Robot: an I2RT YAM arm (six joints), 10 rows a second.
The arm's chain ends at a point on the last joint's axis. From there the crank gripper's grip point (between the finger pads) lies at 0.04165 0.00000 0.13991 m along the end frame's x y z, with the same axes.
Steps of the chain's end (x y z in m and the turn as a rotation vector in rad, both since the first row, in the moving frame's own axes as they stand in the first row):
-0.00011 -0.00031 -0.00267 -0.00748 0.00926 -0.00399
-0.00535 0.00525 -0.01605 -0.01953 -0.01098 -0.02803
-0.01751 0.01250 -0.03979 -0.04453 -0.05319 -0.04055
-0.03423 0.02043 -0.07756 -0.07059 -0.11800 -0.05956
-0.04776 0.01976 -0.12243 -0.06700 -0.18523 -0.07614
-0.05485 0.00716 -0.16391 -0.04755 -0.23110 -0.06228
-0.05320 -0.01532 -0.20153 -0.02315 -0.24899 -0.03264
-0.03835 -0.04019 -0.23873 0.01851 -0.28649 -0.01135
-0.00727 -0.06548 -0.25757 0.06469 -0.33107 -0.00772
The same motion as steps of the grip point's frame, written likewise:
0.00119 0.00057 -0.00306 -0.00748 0.00926 -0.00399
-0.00687 0.00684 -0.01562 -0.01953 -0.01098 -0.02803
-0.02491 0.01724 -0.03788 -0.04453 -0.05319 -0.04055
-0.05075 0.02846 -0.07390 -0.07059 -0.11800 -0.05956
-0.07396 0.02716 -0.11737 -0.06700 -0.18523 -0.07614
-0.08784 0.01241 -0.15819 -0.04755 -0.23110 -0.06228
-0.08892 -0.01278 -0.19560 -0.02315 -0.24899 -0.03264
-0.07960 -0.04309 -0.23269 0.01851 -0.28649 -0.01135
-0.05501 -0.07494 -0.25194 0.06469 -0.33107 -0.00772

